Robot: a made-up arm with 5 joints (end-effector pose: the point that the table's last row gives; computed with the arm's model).
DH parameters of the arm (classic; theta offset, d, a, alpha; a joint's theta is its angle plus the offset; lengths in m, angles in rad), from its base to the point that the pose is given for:
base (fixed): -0.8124 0 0.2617 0
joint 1: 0.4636 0 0.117 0
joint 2: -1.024 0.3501 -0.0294 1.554
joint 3: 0 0.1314 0.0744 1.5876
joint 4: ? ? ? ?
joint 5: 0 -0.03 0.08 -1.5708
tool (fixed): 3.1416 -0.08 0 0
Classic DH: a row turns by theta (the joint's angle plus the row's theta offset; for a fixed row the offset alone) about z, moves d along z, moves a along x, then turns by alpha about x.
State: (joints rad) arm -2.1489 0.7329 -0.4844 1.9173 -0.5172
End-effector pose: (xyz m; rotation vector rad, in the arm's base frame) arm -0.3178 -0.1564 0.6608 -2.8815 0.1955 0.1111
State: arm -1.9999 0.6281 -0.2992 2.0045 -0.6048
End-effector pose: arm -0.2390 -0.1547 0.7314 -2.8759 0.2684 0.4966
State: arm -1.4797 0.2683 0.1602 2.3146 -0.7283
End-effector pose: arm -0.0013 -0.1017 0.8171 -2.7786 0.6097 1.2539
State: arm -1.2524 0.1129 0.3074 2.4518 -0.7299
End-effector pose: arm 0.0759 -0.0626 0.8145 2.6652 -0.7543 -1.3501
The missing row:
joint 4: -1.3728 -0.3377 0.12 1.5708
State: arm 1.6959 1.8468 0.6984 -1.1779 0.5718
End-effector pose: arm 0.3818 -0.3680 0.5642 -1.4742 -1.3216 -0.5957
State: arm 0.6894 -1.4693 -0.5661 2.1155 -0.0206
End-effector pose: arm -0.1520 -0.2945 0.5993 -2.6541 -0.3207 -0.4754
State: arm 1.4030 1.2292 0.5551 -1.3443 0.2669
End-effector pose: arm 0.1510 -0.4104 0.6276 -2.2953 -0.9870 -0.8081
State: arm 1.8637 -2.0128 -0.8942 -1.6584 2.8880
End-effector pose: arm 0.0985 -0.2457 0.4904 0.9281 -0.8316 1.3006
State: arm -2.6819 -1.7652 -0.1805 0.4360 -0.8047
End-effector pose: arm 0.2827 -0.1549 0.7656 -1.6087 2.0379 0.7482
